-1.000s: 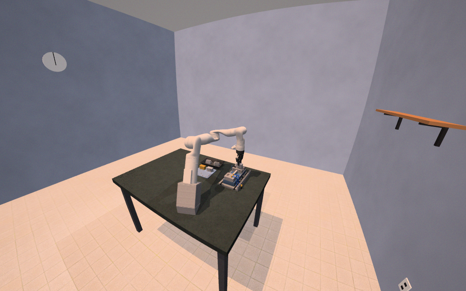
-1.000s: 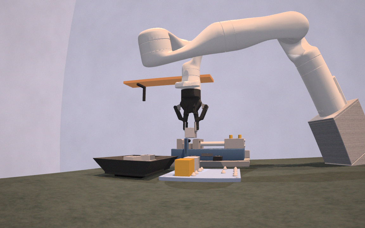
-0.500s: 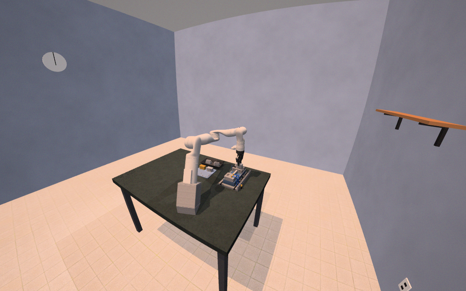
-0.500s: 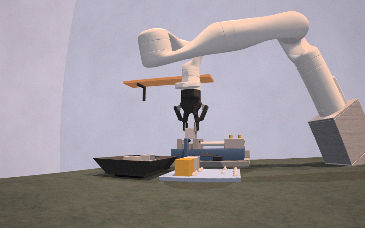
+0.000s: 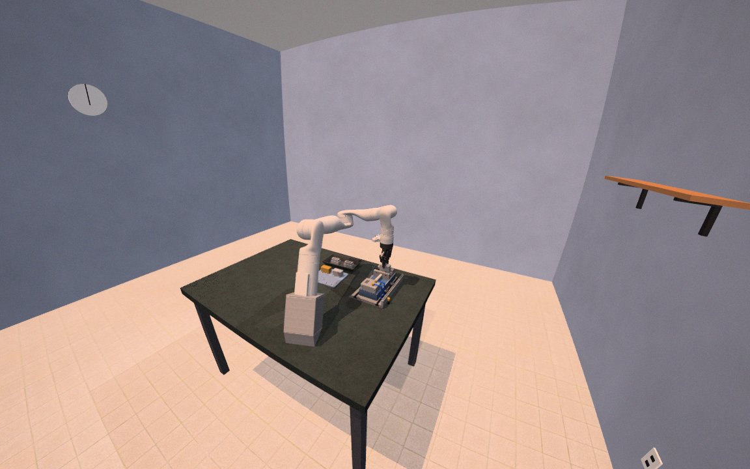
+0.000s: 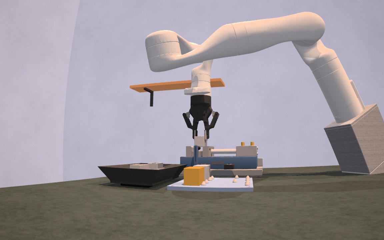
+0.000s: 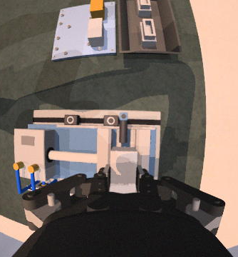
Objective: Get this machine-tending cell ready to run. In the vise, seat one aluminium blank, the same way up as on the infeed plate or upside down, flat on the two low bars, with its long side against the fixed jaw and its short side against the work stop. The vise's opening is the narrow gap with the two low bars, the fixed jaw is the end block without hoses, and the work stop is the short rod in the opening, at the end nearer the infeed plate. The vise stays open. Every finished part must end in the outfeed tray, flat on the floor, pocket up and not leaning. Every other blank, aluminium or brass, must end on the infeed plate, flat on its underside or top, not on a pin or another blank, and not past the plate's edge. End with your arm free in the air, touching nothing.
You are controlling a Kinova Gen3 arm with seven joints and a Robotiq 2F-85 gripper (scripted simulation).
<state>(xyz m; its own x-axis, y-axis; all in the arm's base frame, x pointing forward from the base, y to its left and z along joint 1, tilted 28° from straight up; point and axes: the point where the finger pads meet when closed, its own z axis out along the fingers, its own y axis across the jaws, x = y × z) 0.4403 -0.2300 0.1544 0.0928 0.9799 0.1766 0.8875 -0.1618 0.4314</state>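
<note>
The fixed jaw is 3 cm ahead of my hand and 6 cm below it. The rest, counted from my hand: vise (7 cm behind, 1 cm to the left, 10 cm below); then work stop rod (5 cm to the left, 5 cm below); then moving jaw (3 cm behind, 1 cm to the left, 6 cm below).
</note>
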